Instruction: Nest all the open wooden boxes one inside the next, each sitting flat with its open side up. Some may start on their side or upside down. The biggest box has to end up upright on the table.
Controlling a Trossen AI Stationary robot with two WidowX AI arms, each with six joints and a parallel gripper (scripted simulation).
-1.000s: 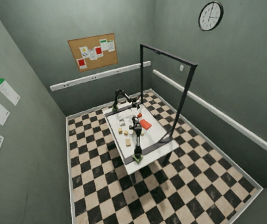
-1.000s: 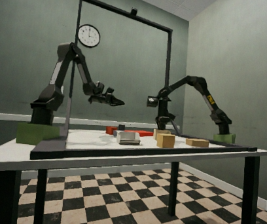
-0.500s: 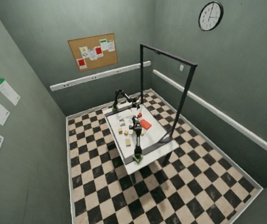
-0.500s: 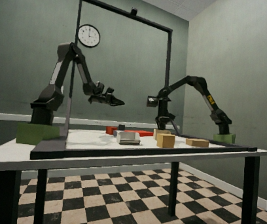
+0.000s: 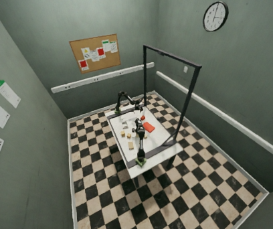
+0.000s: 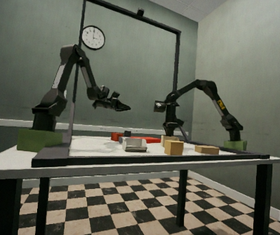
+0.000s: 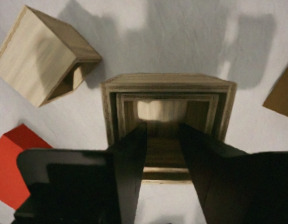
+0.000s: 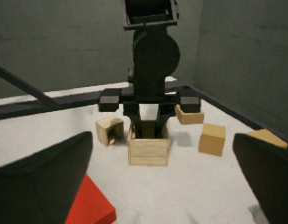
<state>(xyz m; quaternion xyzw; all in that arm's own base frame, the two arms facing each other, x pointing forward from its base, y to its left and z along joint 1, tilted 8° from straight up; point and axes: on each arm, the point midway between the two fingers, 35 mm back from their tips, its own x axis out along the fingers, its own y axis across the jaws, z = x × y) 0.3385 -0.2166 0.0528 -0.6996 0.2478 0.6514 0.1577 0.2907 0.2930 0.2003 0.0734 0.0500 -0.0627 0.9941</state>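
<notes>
Right now my right hand is 230 mm short of the grey open box and 190 mm above it. From my right hand the other things lie so: flat red block: 90 mm behind, 200 mm to the left, 200 mm below; grey block: 10 mm ahead, 20 mm to the left, 200 mm below; flat brown box: 270 mm ahead, 380 mm to the left, 200 mm below.
</notes>
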